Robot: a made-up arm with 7 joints. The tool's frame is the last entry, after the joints. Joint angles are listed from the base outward. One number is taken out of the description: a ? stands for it. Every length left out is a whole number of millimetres.
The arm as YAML. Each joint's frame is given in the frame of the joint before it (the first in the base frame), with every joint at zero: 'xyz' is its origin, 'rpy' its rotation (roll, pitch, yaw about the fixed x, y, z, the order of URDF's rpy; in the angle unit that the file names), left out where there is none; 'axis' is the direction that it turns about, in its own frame. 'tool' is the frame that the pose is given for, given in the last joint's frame.
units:
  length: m
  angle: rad
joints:
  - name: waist
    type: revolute
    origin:
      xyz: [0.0, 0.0, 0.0]
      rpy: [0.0, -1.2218, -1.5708]
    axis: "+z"
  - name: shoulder
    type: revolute
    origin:
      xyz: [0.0, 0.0, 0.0]
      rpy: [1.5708, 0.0, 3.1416]
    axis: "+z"
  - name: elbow
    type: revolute
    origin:
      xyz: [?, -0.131, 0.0]
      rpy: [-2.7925, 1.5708, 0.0]
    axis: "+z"
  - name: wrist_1
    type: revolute
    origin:
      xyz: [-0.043, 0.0, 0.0]
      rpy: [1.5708, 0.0, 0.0]
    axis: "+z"
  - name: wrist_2
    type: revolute
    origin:
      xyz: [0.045, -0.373, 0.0]
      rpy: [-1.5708, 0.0, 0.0]
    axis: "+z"
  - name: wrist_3
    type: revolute
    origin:
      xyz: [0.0, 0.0, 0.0]
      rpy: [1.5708, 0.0, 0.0]
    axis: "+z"
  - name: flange
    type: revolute
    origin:
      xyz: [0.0, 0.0, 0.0]
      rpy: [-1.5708, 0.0, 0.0]
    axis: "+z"
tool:
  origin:
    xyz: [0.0, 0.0, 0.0]
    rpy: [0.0, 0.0, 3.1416]
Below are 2 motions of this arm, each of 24 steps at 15 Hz.
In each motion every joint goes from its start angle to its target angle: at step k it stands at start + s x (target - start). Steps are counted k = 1, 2, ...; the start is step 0. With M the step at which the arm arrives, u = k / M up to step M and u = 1 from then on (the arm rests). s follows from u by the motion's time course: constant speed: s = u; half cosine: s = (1 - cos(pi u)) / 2; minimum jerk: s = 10 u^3 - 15 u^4 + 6 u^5.
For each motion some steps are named. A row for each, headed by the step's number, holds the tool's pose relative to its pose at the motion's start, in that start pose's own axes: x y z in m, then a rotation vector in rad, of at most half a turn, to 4 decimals.
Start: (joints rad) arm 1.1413 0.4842 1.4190 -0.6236 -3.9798 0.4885 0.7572
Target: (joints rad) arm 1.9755 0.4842 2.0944 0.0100 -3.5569 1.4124 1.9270
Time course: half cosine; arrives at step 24
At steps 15, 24:
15: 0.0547 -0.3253 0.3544 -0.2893 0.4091 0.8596
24: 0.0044 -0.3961 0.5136 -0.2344 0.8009 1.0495

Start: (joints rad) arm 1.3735 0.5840 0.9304 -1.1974 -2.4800 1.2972 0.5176
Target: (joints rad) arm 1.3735 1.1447 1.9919 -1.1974 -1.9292 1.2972 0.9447
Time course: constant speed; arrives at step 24
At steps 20, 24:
20: -0.2382 -0.0870 -0.4005 0.1070 1.1801 0.3308
24: -0.3006 -0.0813 -0.4453 0.1833 1.4235 0.4578

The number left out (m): 0.359
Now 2 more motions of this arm.
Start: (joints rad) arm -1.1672 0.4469 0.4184 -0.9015 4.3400 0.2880 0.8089
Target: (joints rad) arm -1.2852 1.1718 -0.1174 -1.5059 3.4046 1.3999 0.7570
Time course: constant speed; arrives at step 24
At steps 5, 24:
5: 0.0121 0.1019 -0.0417 0.4418 -0.0129 -0.2736
24: 0.1046 0.3809 -0.0187 2.2608 -0.4844 -0.6822

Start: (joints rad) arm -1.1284 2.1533 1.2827 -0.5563 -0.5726 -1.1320 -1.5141
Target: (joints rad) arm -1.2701 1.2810 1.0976 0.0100 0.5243 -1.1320 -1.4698
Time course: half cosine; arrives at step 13
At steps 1, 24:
1: 0.0084 -0.0014 0.0092 -0.0151 0.0105 0.0201
24: 0.4805 0.3839 0.5228 -1.3612 0.8140 0.8247

